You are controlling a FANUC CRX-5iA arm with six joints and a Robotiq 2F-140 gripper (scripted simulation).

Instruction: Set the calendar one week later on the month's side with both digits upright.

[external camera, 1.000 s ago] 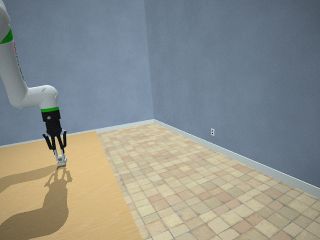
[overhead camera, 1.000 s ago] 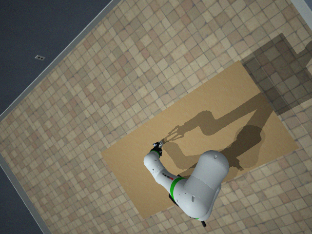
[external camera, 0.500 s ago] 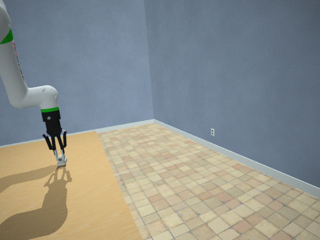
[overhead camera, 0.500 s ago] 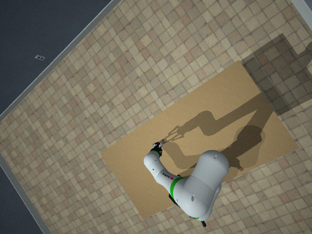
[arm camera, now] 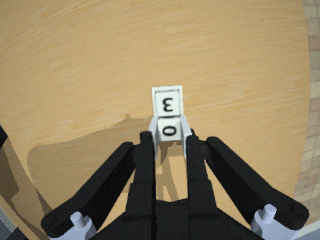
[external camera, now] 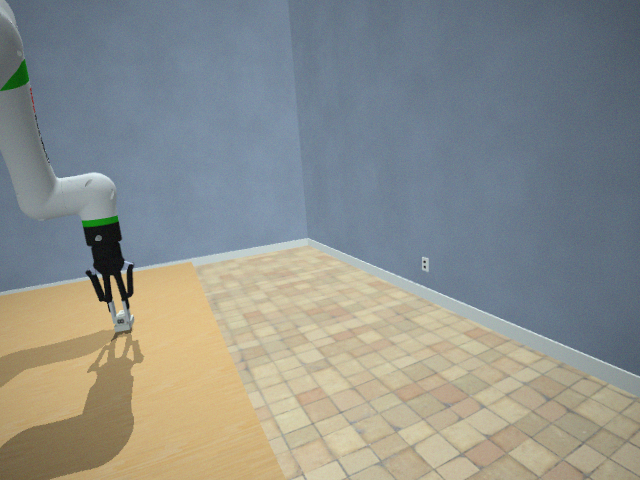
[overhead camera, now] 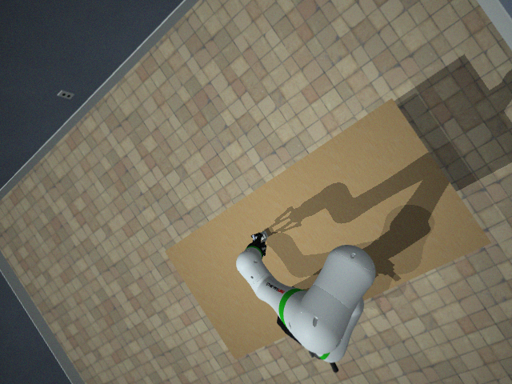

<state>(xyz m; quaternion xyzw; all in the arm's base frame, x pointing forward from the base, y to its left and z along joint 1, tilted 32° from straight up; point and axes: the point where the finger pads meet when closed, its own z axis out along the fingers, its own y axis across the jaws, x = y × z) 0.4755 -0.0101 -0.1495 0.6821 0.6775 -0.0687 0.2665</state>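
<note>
Right now my hand is 50 mm above the white tray and 20 mm to the right of it.
</note>
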